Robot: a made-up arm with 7 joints.
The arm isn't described. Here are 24 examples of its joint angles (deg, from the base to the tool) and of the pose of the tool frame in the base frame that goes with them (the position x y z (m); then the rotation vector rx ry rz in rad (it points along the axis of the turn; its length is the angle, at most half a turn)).
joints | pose
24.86 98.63 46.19 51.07 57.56 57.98 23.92 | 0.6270 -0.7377 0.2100 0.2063 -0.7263 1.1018
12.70 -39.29 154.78 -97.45 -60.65 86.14 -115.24 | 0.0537 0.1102 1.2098 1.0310 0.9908 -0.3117
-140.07 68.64 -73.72 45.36 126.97 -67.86 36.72 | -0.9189 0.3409 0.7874 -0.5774 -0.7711 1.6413
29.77 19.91 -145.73 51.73 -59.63 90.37 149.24 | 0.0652 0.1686 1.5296 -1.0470 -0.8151 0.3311
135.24 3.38 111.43 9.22 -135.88 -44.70 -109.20 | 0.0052 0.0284 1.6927 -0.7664 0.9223 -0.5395
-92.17 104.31 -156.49 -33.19 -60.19 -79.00 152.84 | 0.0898 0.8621 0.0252 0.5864 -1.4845 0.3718
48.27 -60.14 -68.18 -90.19 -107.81 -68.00 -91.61 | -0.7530 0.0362 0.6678 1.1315 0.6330 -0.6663
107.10 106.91 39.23 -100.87 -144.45 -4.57 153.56 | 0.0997 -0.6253 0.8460 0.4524 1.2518 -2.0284
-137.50 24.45 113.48 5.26 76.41 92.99 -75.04 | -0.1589 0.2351 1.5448 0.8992 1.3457 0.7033
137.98 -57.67 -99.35 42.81 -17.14 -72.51 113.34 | 0.8422 0.3312 1.0390 0.4466 -0.2761 -2.1723
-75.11 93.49 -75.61 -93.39 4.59 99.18 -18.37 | 0.6310 0.4786 0.5763 0.5811 -1.9155 -1.7124
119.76 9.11 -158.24 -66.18 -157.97 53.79 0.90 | -0.4293 -0.3864 1.1751 -2.5235 -0.9021 0.2515
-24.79 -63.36 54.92 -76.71 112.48 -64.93 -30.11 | -0.8666 0.0140 0.5425 1.9409 -0.9101 -2.1500
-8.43 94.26 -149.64 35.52 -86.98 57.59 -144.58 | 1.0605 0.2212 0.7168 0.4400 1.3484 0.4855
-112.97 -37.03 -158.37 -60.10 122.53 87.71 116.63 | 0.1457 -0.0879 1.4748 -1.5226 -0.2822 0.1632
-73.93 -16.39 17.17 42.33 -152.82 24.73 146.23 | 0.1888 -0.0598 1.6189 -0.6208 0.7579 0.9279
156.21 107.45 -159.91 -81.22 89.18 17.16 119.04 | -0.4939 -0.0741 -0.1564 -2.0847 -1.2793 -1.2202
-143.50 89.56 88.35 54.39 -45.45 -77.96 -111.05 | -0.4818 0.9065 0.5594 2.0096 -0.2519 -2.0184
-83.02 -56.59 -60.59 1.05 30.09 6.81 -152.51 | -0.1312 -0.9275 1.1979 1.4580 1.2384 -1.2598
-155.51 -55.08 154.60 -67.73 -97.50 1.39 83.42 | 0.2937 -0.3754 1.3475 0.2514 0.5300 0.0382
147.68 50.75 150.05 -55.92 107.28 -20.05 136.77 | -0.6353 -0.6909 0.8522 -2.0513 -1.2813 0.8513
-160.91 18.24 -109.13 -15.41 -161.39 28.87 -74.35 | -0.3141 0.3458 1.5189 -1.4925 1.3005 1.9098
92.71 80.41 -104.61 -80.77 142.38 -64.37 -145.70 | -0.5067 -0.7156 0.4668 1.0498 0.4904 -0.1625
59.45 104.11 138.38 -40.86 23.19 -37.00 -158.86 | 0.6537 -0.7014 0.0553 -0.3151 -2.5887 -0.6510
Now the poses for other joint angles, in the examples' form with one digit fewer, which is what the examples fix.
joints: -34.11 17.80 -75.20 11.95 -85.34 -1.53 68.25
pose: 0.287 0.285 1.600 -0.946 0.964 2.026
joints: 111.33 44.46 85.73 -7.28 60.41 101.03 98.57
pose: -0.237 -0.646 1.412 -0.801 0.293 -0.646
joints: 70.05 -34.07 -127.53 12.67 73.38 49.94 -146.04
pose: -0.025 0.665 1.413 -0.333 1.356 1.894
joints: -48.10 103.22 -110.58 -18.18 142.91 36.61 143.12
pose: 0.840 0.662 0.151 2.075 0.604 2.225
